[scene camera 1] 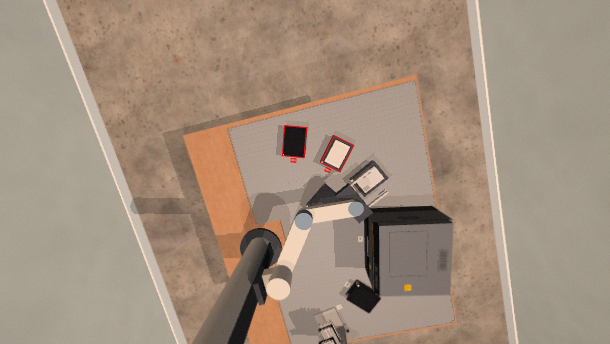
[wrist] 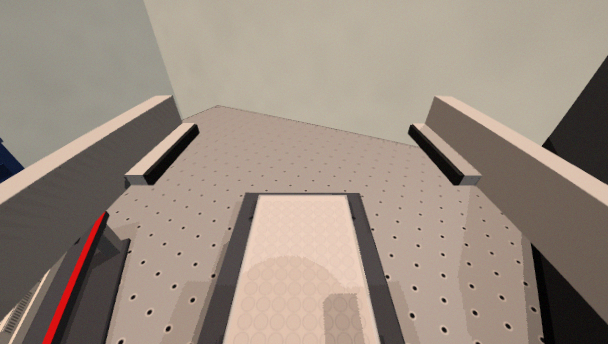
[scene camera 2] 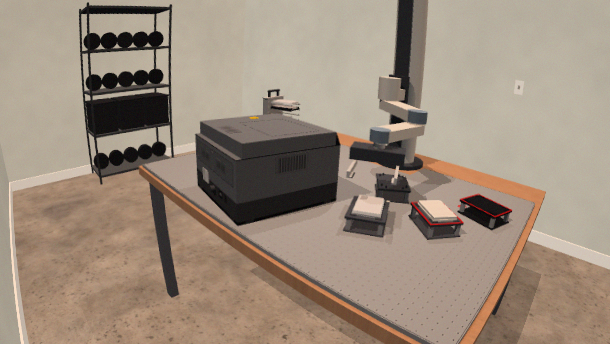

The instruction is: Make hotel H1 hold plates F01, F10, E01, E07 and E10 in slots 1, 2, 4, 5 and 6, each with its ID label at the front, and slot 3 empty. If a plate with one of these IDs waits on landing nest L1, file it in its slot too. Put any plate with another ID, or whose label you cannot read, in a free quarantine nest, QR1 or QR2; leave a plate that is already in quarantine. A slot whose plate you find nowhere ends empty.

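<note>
My gripper (scene camera 1: 369,186) (scene camera 2: 374,172) (wrist: 303,113) is open and empty. It hangs above and in front of a white plate (scene camera 1: 372,179) (scene camera 2: 369,206) (wrist: 300,230) on a dark-framed nest (scene camera 2: 367,218) (wrist: 365,235), one finger to each side in the wrist view. That plate's label does not show. Another light plate (scene camera 1: 338,153) (scene camera 2: 438,210) lies on a red-rimmed nest (wrist: 80,270). A second red-rimmed nest (scene camera 1: 295,141) (scene camera 2: 485,204) holds no plate. Hotel H1 (scene camera 2: 268,106) holds light plates (scene camera 1: 329,332) (scene camera 2: 285,104); their IDs and slots cannot be read.
A big dark grey instrument (scene camera 1: 410,255) (scene camera 2: 267,160) stands close beside the gripper. An empty dark nest (scene camera 2: 392,186) is below the gripper's body. A black nest (scene camera 1: 363,296) lies between the instrument and the hotel. The arm's column (scene camera 2: 415,90) stands behind.
</note>
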